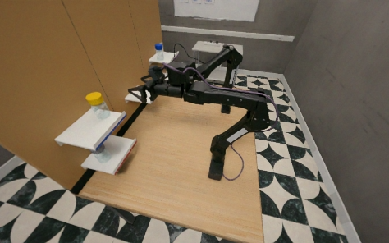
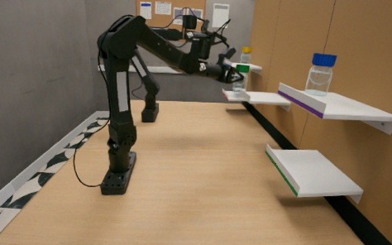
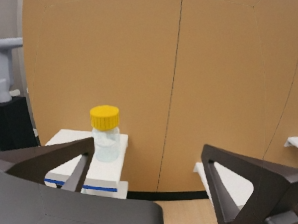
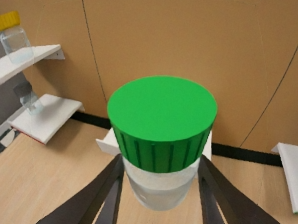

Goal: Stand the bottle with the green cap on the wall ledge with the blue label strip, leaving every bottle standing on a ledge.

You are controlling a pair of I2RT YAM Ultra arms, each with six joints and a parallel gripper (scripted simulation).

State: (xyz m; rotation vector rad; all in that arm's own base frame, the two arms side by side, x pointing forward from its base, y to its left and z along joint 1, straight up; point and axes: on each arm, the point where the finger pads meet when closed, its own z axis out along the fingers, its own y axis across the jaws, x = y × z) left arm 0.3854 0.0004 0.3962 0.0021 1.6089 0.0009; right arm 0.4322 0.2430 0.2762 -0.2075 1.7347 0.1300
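Right now my left hand is 4 cm short of the green-capped bottle, 28 cm to the left of it and 15 cm above it. The rest, counted from my left hand: blue-capped bottle (17 cm ahead, 59 cm to the right, 9 cm below); then yellow-capped bottle (15 cm ahead, 8 cm to the left, 9 cm below).
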